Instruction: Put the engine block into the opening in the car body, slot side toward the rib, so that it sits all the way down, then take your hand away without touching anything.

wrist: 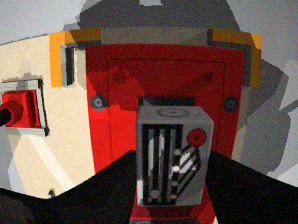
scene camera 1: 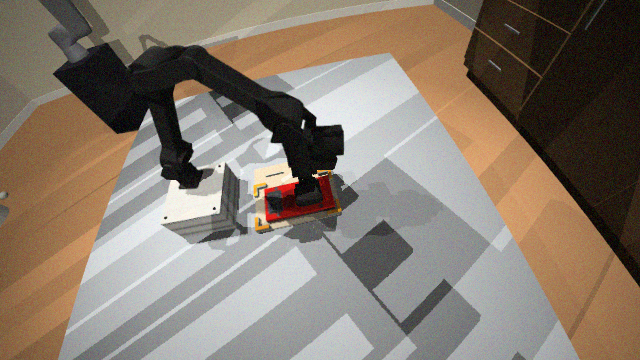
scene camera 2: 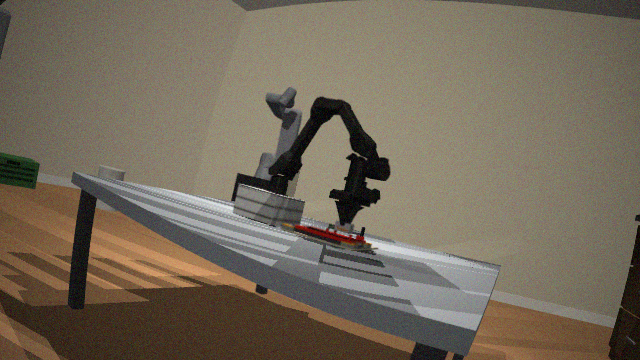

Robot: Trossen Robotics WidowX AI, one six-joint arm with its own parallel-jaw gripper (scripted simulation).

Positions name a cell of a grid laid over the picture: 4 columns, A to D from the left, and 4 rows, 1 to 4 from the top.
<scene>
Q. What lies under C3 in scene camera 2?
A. The gripper.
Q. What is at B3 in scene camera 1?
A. The gripper.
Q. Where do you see a grey engine block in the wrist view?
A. C3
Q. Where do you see a red car body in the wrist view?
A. B2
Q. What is the gripper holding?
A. A grey engine block.
</scene>
